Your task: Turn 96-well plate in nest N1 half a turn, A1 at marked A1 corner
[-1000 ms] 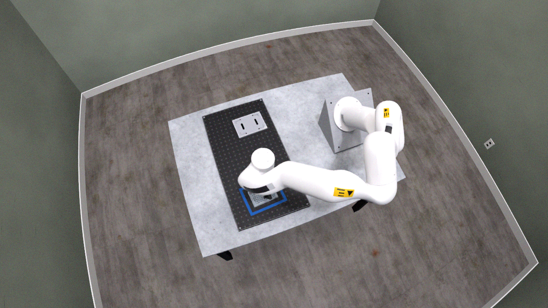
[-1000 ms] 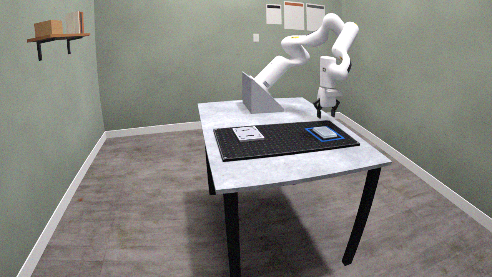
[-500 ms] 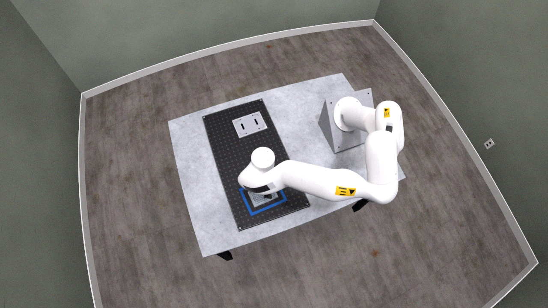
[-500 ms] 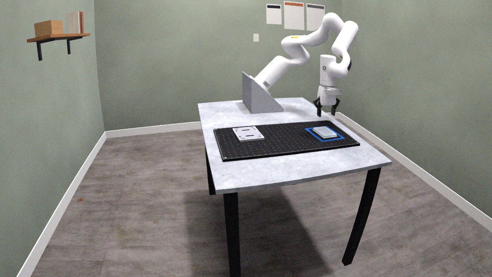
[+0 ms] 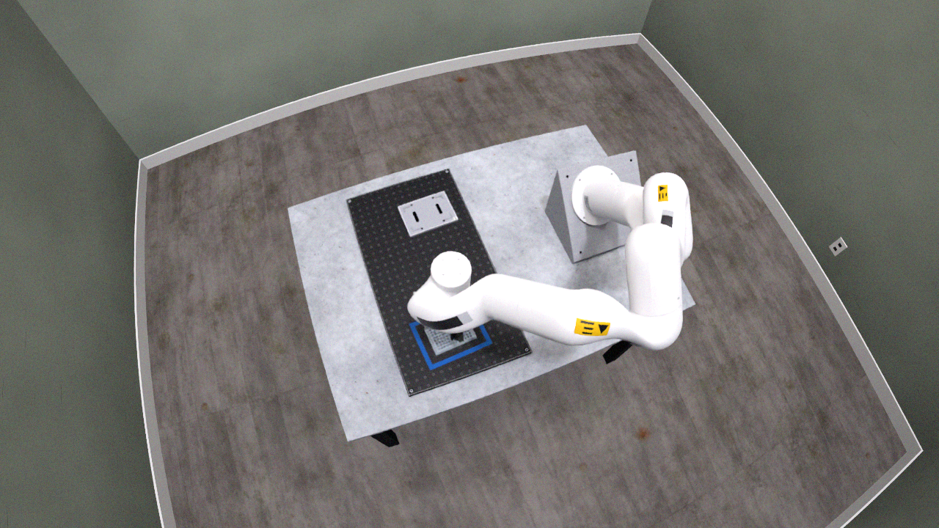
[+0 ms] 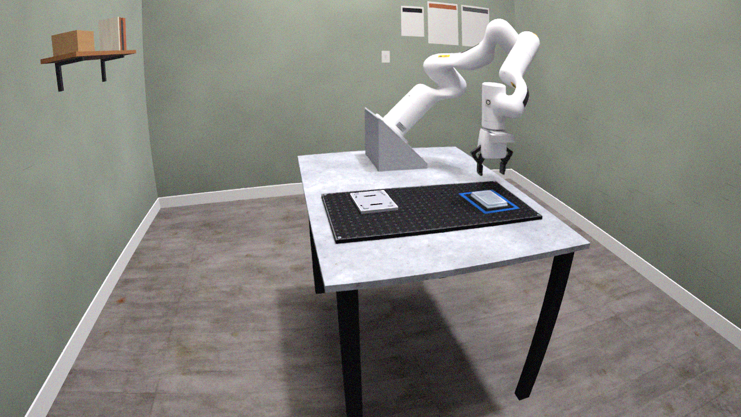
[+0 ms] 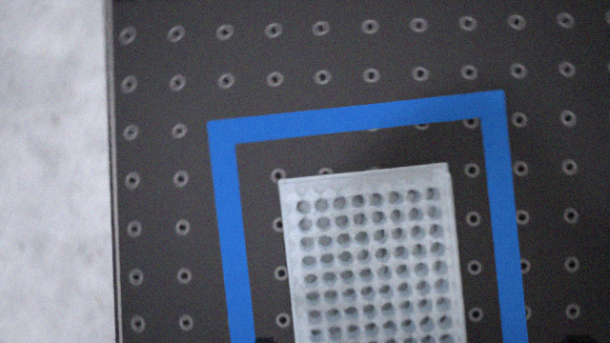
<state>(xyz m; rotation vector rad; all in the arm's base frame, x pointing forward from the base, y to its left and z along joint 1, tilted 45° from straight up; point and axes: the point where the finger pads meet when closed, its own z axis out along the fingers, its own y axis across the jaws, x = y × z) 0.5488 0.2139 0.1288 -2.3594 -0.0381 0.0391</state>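
Now: hand 10 cm above the 96-well plate. From my hand the other things lie so: slotted fixture plate (41 cm to the right, 10 cm below, 5 cm behind).
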